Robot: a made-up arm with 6 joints. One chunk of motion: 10 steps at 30 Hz.
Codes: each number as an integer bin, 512 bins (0 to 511) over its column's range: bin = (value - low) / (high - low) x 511, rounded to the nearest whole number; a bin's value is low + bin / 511 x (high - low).
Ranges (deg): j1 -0.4..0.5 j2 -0.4..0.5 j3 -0.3..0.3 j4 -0.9..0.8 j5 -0.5..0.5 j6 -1..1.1
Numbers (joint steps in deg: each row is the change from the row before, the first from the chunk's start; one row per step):
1: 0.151 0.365 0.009 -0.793 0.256 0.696
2: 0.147 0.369 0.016 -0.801 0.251 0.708
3: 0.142 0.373 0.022 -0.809 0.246 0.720
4: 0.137 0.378 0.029 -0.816 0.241 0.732
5: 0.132 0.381 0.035 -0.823 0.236 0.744
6: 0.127 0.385 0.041 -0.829 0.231 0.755
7: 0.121 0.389 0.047 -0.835 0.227 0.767
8: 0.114 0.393 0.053 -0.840 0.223 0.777
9: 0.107 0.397 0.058 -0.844 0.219 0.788
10: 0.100 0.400 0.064 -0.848 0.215 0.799
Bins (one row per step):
1: 313 434 263 32 386 413
2: 311 437 269 30 384 416
3: 308 439 274 27 381 419
4: 305 442 280 25 379 421
5: 302 443 285 23 376 424
6: 299 446 290 21 374 427
7: 296 448 296 20 371 430
8: 292 450 301 18 369 432
9: 288 453 305 17 367 435
10: 284 454 310 16 365 438

